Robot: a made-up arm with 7 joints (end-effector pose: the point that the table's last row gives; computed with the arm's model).
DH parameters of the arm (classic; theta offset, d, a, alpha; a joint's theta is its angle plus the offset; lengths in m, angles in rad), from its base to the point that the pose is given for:
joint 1: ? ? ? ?
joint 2: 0 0 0 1.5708
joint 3: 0 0.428 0.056 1.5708
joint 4: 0 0 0.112 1.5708
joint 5: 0 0.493 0 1.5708
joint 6: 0 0 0.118 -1.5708
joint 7: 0 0.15 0 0
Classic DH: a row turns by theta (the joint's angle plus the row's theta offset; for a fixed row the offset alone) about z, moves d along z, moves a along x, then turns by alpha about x.
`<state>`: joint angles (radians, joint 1 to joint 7).
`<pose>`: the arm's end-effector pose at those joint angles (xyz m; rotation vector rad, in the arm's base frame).
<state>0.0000 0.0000 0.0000 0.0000 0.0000 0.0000 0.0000</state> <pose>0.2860 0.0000 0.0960 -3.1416 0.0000 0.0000</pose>
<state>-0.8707 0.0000 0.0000 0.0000 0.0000 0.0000 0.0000</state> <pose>0.1843 -0.2187 0.0960 -2.8485 1.3249 0.0000</pose>
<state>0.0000 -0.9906 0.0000 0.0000 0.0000 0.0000 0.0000</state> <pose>0.3366 0.0000 0.4323 -2.7640 0.0000 -1.4932</pose>
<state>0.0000 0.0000 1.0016 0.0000 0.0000 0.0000 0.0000</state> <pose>0.1541 0.2409 0.0960 -2.7558 -1.5084 0.0000</pose>
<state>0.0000 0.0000 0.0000 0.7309 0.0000 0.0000 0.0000</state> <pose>0.6565 0.0000 0.4138 -2.9341 0.0000 -1.1227</pose>
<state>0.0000 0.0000 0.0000 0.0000 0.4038 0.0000 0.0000</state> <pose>0.2765 -0.0464 0.0960 -3.0778 0.6300 0.0000</pose>
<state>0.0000 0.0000 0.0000 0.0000 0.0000 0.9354 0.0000</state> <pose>0.1173 0.0000 0.0620 -2.8042 0.0000 1.4163</pose>
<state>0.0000 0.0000 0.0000 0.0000 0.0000 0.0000 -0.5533</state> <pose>0.2860 0.0000 0.0960 -3.0221 -0.8581 0.0000</pose>
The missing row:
joint 1: 0 0.311 0 -1.5708
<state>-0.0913 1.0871 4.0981 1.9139 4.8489 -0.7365 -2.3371</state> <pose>0.5359 -0.5705 0.7747 0.7225 -2.0283 2.1821</pose>
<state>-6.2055 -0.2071 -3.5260 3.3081 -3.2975 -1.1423 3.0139</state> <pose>-0.2208 0.0291 1.1661 -0.1202 -1.1689 -0.5622</pose>
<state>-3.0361 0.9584 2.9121 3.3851 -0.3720 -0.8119 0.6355</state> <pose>-0.8947 0.0524 0.5377 -2.3502 0.5449 1.7195</pose>
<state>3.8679 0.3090 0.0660 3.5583 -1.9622 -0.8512 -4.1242</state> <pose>0.0491 -0.1753 1.2011 0.8242 0.0108 0.8918</pose>
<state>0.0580 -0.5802 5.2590 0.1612 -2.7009 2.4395 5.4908</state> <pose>0.1287 -0.3818 0.4098 0.8698 0.3093 -1.8848</pose>
